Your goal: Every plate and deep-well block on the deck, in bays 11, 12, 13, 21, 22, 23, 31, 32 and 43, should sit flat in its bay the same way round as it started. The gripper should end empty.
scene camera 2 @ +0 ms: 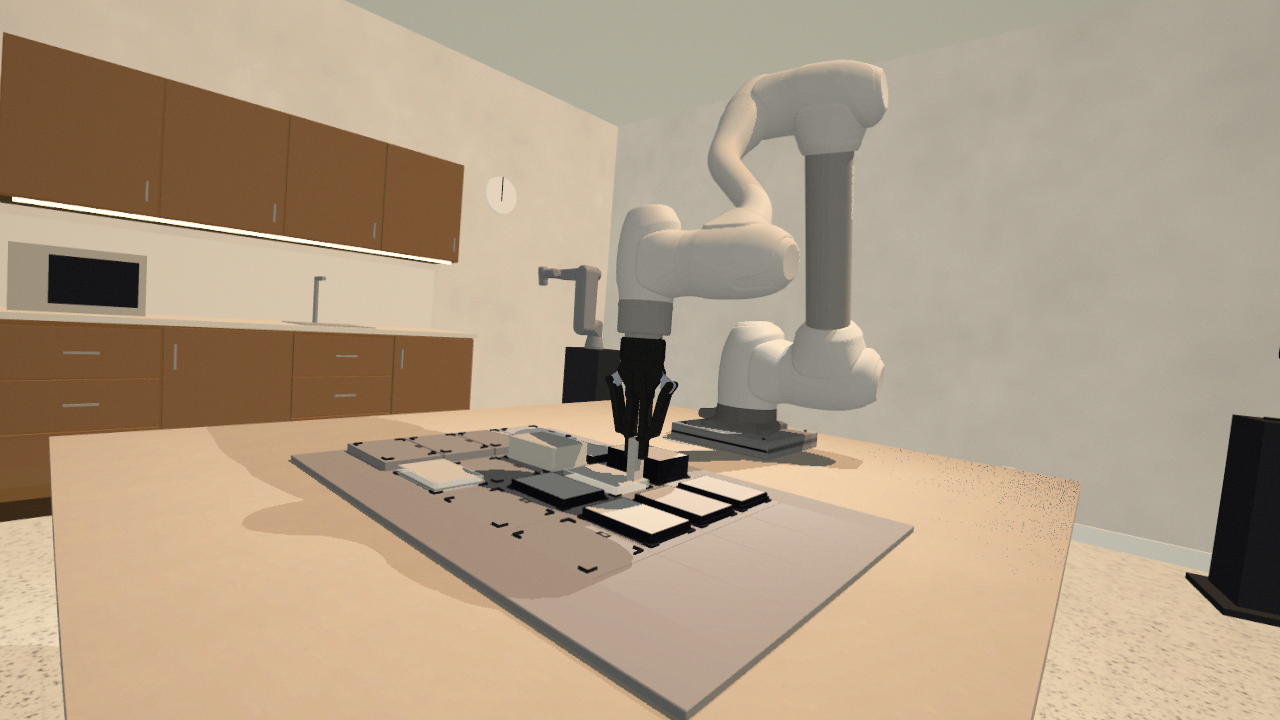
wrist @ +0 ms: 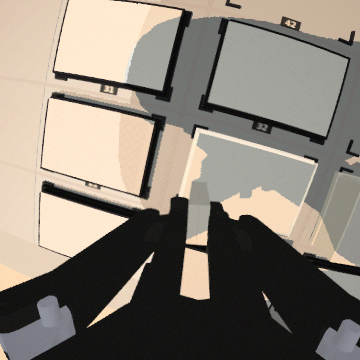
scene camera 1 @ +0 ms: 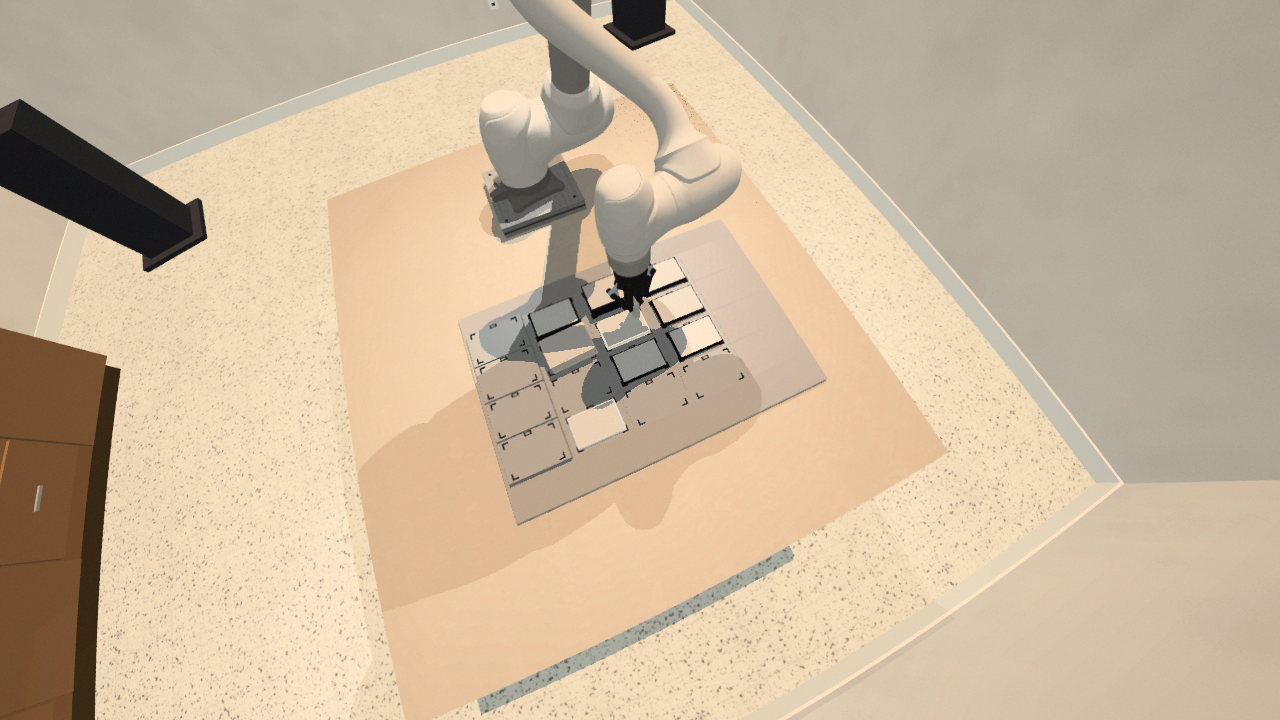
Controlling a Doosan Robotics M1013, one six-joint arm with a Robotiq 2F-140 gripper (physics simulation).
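Frame: origin at the arm's base, x ahead, y left, z up, level; millimetres.
Where they show: gripper, fingertip midpoint: (scene camera 2: 634, 478) (wrist: 197, 195) (scene camera 1: 634, 313); arm's base, origin of the base link: (scene camera 2: 744, 426) (scene camera 1: 529, 184).
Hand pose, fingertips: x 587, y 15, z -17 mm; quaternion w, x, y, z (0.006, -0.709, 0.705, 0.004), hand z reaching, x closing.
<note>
Each offset is from my fingertips to the centre of the thing. "*": to the spot under its first point.
My gripper (scene camera 1: 633, 306) (scene camera 2: 637, 445) (wrist: 197, 195) is shut on a thin, pale grey upright bar (scene camera 2: 631, 463) (wrist: 198, 222). The bar's lower end is over the white-rimmed plate in bay 22 @(* 20 mm ahead, 77 mm right, 1 mm up) (scene camera 1: 615, 333) (wrist: 250, 167); contact cannot be told. Pale black-edged plates lie in bay 31 @(* 151 mm ahead, 93 mm left, 1 mm up) (scene camera 1: 695, 336) (scene camera 2: 637, 517) (wrist: 100, 45), bay 21 @(* 49 mm ahead, 110 mm left, 1 mm up) (scene camera 1: 677, 305) (wrist: 95, 142) and bay 11 @(* 56 mm back, 150 mm left, 1 mm up) (scene camera 1: 666, 272) (wrist: 70, 220). The shaded plate in bay 32 @(* 120 mm ahead, 68 mm right, 1 mm up) (scene camera 1: 639, 360) (wrist: 277, 82) looks flat. The pale block in bay 23 @(* 28 mm ahead, 189 mm right, 19 mm up) (scene camera 2: 537, 450) stands taller. Bay 12's black-sided piece @(* 57 mm back, 29 mm left, 18 mm up) (scene camera 2: 666, 465) is partly hidden.
A shaded black-edged plate @(122 mm back, 189 mm right, 6 mm down) (scene camera 1: 554, 317) lies in bay 13. A thin white plate @(193 mm ahead, 250 mm right, 6 mm down) (scene camera 1: 597, 425) (scene camera 2: 438, 474) lies in bay 43. The deck board @(* 259 mm ahead, 235 mm left, 14 mm down) (scene camera 1: 760, 340) (scene camera 2: 733, 608) has corner marks around its bays. The arm's base (scene camera 1: 537, 201) (scene camera 2: 747, 434) stands behind the deck.
</note>
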